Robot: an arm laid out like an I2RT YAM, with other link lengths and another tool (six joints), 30 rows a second.
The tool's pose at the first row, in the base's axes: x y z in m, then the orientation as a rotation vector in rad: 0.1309 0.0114 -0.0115 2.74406 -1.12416 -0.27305
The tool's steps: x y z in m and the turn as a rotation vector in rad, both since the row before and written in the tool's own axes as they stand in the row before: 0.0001 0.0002 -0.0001 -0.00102 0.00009 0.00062; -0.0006 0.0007 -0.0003 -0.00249 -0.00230 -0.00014; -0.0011 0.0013 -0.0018 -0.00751 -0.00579 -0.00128; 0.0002 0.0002 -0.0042 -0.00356 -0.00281 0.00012; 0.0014 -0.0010 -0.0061 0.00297 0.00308 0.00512; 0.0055 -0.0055 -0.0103 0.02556 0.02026 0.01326; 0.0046 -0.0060 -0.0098 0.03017 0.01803 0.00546; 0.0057 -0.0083 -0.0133 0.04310 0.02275 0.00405; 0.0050 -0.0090 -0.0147 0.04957 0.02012 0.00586; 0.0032 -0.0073 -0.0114 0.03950 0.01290 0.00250; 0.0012 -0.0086 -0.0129 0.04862 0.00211 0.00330; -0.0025 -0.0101 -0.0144 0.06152 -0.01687 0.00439; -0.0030 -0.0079 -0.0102 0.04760 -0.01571 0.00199; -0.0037 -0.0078 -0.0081 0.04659 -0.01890 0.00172
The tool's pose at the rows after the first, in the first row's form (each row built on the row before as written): 0.1309 0.0112 -0.0114 2.74277 -1.12452 -0.27334; 0.1301 0.0112 -0.0109 2.74108 -1.12380 -0.27780; 0.1289 0.0112 -0.0087 2.73632 -1.12019 -0.28972; 0.1299 0.0113 -0.0046 2.73359 -1.11946 -0.29535; 0.1331 0.0115 0.0009 2.73240 -1.12685 -0.28891; 0.1431 0.0123 0.0090 2.74244 -1.15082 -0.24614; 0.1525 0.0139 0.0169 2.76127 -1.16675 -0.20461; 0.1646 0.0165 0.0281 2.79034 -1.18488 -0.14894; 0.1764 0.0200 0.0412 2.82348 -1.20844 -0.09203; 0.1848 0.0232 0.0518 2.85149 -1.22463 -0.05029; 0.1924 0.0285 0.0643 -2.87890 1.24256 0.01758; 0.1981 0.0371 0.0787 -2.81806 1.22428 0.00358; 0.2016 0.0440 0.0895 -2.77095 1.20745 -0.00327; 0.2044 0.0511 0.0986 -2.72383 1.18975 -0.00498
